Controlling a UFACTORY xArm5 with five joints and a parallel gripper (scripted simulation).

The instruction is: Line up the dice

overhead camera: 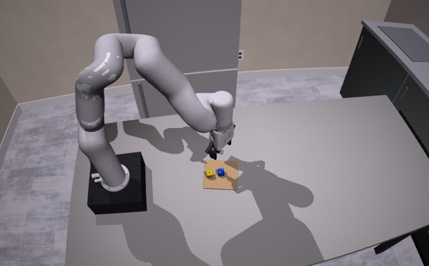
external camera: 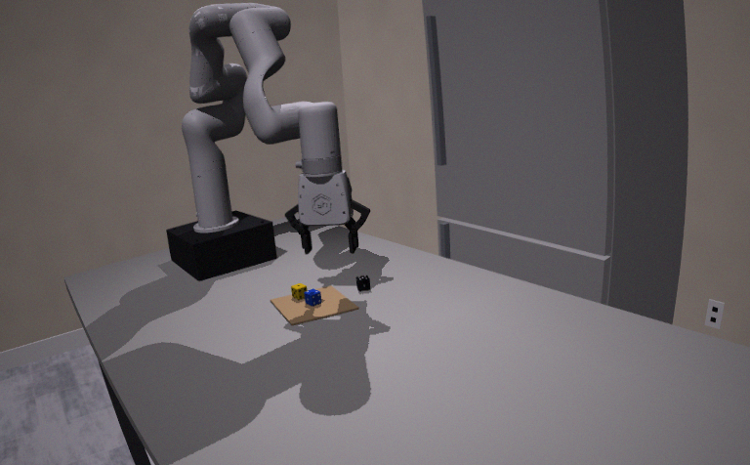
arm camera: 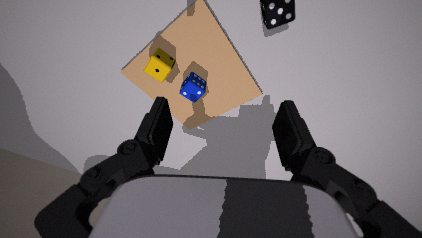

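My gripper is now 10 cm above the black die, 7 cm to the right of it and 1 cm short of it. Also, from my hand: blue die 9 cm below, 5 cm to the right, 1 cm behind; mat 11 cm below, 5 cm to the right, 1 cm behind; yellow die 9 cm below, 6 cm behind, 5 cm to the right.
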